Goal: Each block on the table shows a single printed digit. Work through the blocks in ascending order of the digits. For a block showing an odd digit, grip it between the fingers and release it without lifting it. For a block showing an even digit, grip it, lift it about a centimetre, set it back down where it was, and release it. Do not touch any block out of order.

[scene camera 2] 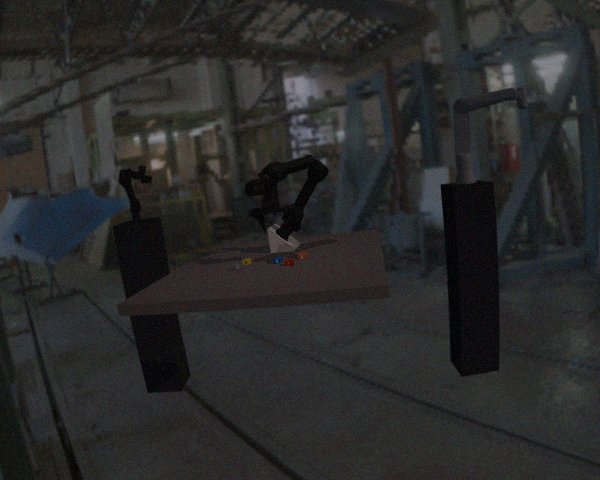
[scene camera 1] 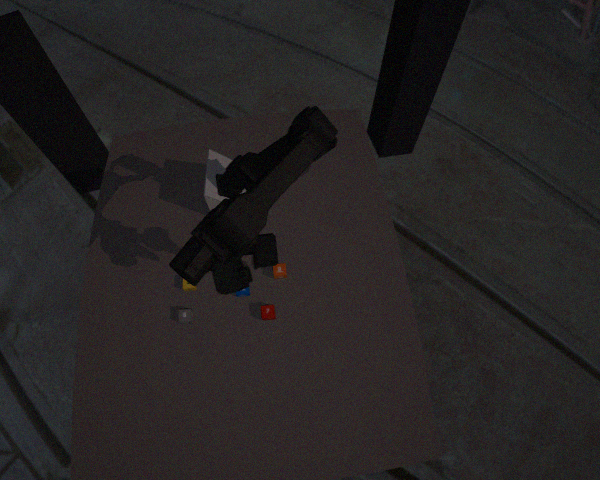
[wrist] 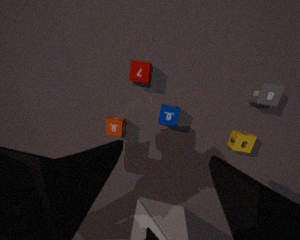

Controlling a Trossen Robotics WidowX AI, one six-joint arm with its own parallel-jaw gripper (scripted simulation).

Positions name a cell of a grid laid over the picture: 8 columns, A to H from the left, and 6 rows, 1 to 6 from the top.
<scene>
gripper: scene camera 2 D3; scene camera 1 D4; wrist E4
</scene>
